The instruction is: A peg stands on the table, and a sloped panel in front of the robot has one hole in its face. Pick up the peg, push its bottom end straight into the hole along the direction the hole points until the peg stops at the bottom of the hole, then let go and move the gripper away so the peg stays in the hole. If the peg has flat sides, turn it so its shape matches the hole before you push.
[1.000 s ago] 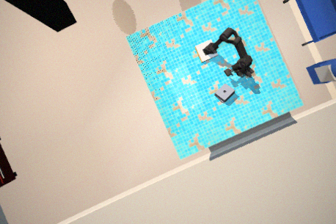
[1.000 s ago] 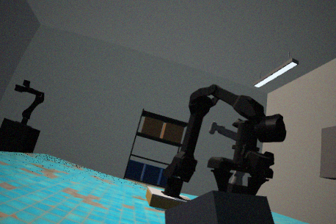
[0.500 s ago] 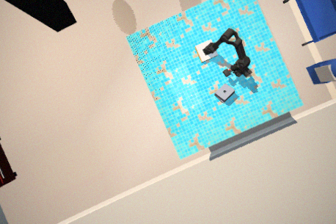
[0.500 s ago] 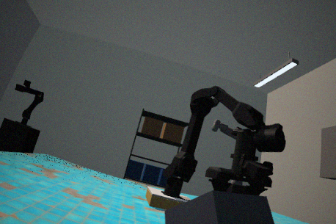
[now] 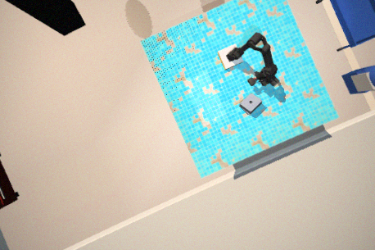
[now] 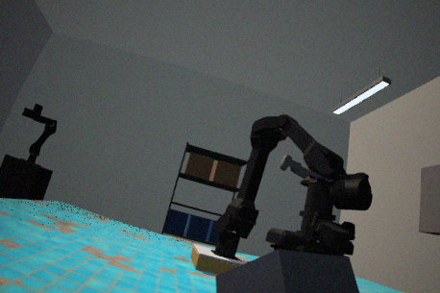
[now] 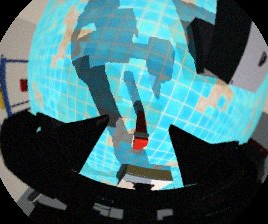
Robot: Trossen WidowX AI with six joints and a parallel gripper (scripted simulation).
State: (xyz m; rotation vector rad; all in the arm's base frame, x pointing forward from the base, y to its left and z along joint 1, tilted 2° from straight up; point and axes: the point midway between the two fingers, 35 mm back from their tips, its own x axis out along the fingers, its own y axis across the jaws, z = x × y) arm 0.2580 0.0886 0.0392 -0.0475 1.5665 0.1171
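My gripper tip is now 2 cm below the red peg. From my gripper tip the other things lie so: grey sloped panel: 16 cm ahead, 14 cm to the right, 3 cm above.
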